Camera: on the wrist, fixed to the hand. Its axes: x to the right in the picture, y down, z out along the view.
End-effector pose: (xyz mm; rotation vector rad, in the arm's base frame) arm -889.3 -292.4 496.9 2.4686 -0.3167 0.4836
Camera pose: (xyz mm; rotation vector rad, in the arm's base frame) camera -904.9 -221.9 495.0 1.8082 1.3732 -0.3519
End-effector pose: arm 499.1 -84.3 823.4 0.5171 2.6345 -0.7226
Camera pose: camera 485.7 -107.2 890.6 -1.7536 2.4853 -0.7419
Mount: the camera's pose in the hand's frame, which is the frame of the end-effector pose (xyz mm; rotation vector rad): -22.9 -51.8 -44.9 -0.1865 -0.1091 -1.5789
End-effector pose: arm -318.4 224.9 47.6 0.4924 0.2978 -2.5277
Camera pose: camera -316.1 292.3 21.6 0.0474 -0.6713 2.0919
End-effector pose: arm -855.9 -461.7 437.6 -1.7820 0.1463 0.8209
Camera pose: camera -827.9 -488.2 498.7 -1.4072 -1.2827 -0.2521
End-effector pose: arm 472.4 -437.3 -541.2 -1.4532 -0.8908 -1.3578
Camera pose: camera 406.6 -461.9 -558.0 0.6439 1.8790 2.0726
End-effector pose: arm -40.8 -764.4 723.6 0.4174 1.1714 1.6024
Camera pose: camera -38.0 -807.8 665.9 -0.4927 0.8005 0.2644
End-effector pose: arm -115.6 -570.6 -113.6 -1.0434 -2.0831 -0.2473
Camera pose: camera -121.1 -639.1 -91.3 0.7453 -2.5422 -1.1398
